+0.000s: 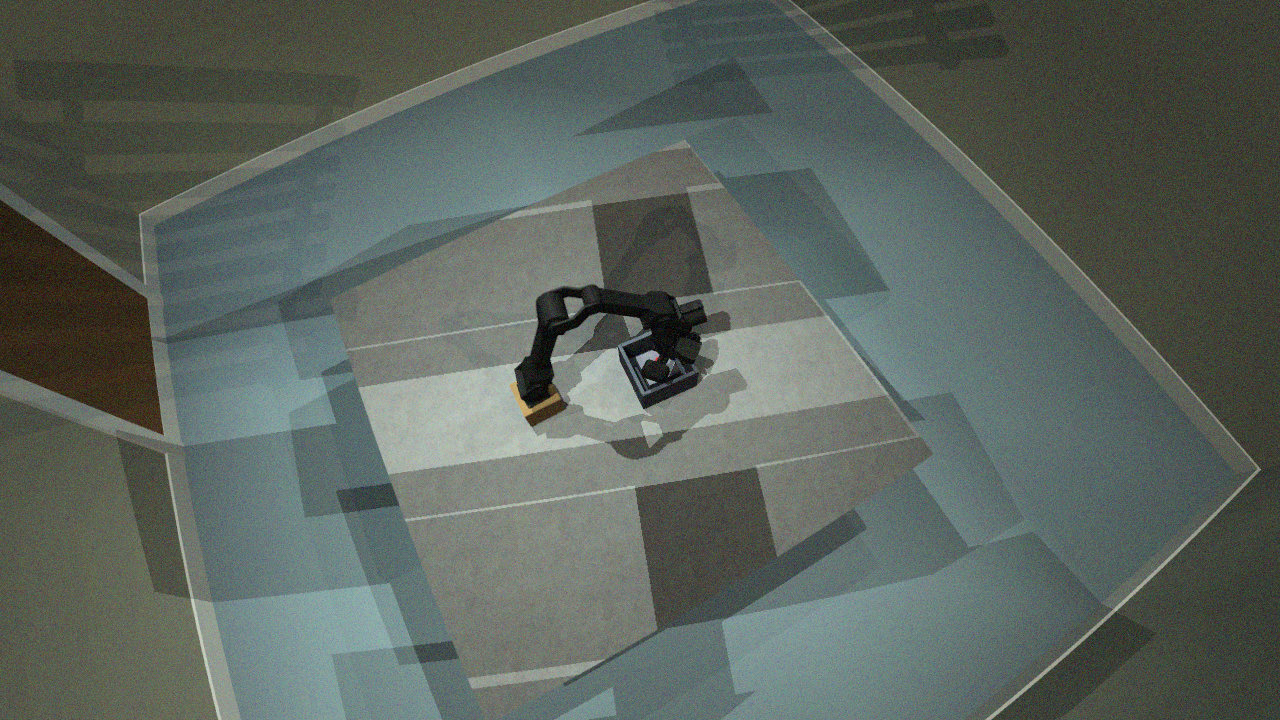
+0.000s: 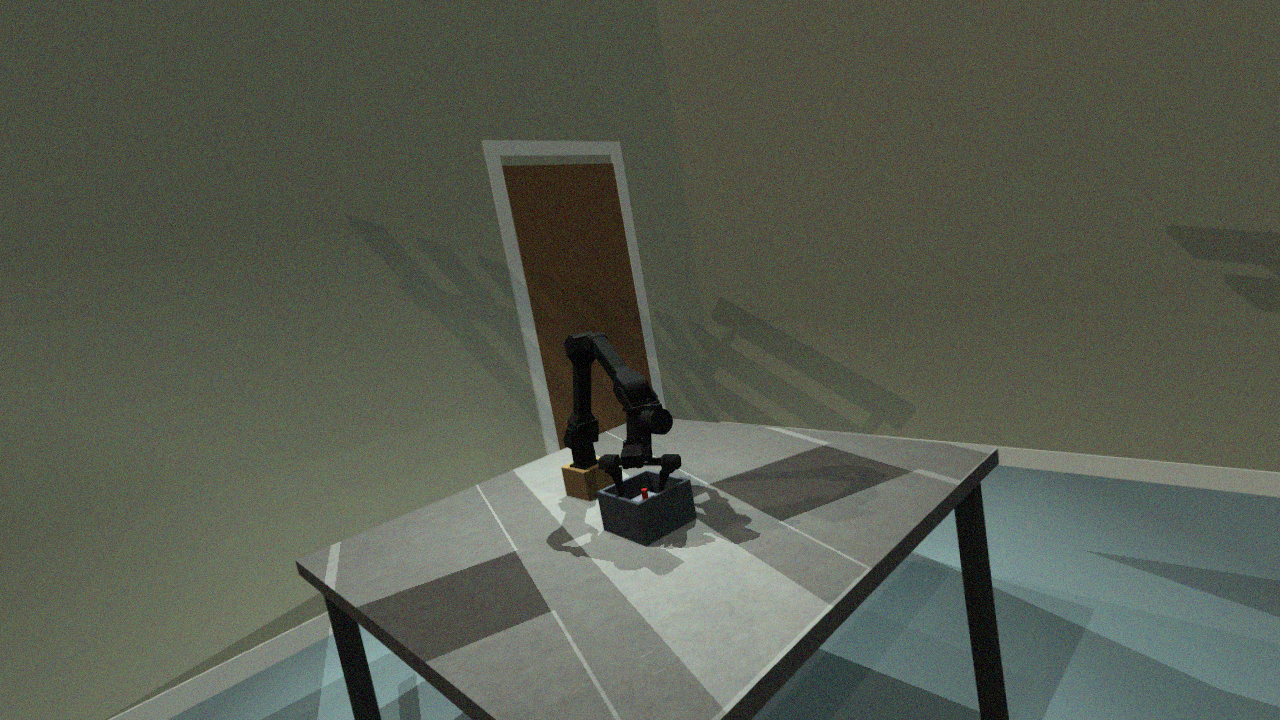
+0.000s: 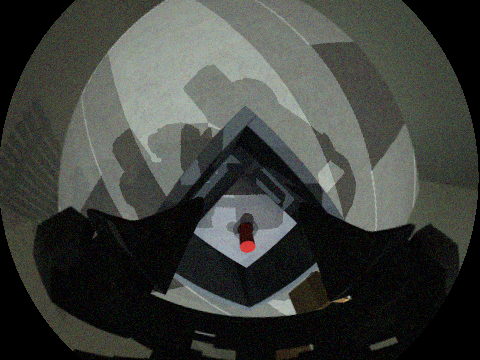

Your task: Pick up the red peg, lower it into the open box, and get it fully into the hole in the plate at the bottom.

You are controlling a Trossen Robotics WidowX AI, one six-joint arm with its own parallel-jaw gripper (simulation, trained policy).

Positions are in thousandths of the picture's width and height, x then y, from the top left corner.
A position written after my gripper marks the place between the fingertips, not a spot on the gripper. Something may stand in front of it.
My gripper shows in image 1 (524, 510), in image 2 (500, 694) and in image 3 (526, 571). A dark box shows in image 1 (496, 483), in image 2 (504, 726) and in image 3 (514, 399).
